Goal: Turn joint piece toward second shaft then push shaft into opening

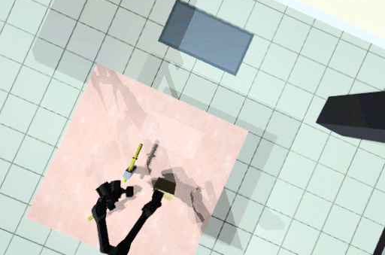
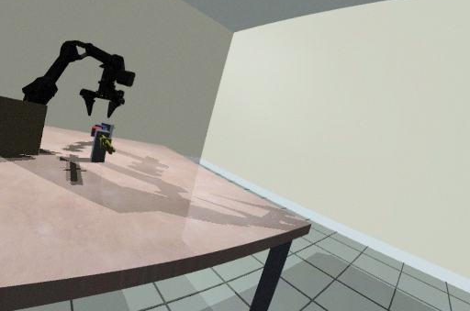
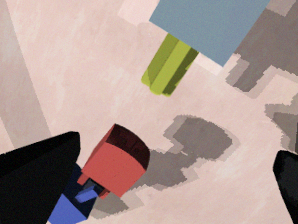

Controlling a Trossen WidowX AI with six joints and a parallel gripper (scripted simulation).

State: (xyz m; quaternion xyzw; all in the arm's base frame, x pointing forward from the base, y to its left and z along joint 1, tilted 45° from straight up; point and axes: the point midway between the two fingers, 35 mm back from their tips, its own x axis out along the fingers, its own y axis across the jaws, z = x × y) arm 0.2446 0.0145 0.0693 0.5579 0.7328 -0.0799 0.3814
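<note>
Right now my gripper tip is 1 cm short of the red joint piece, 8 cm to the right of it and 8 cm above it.
</note>
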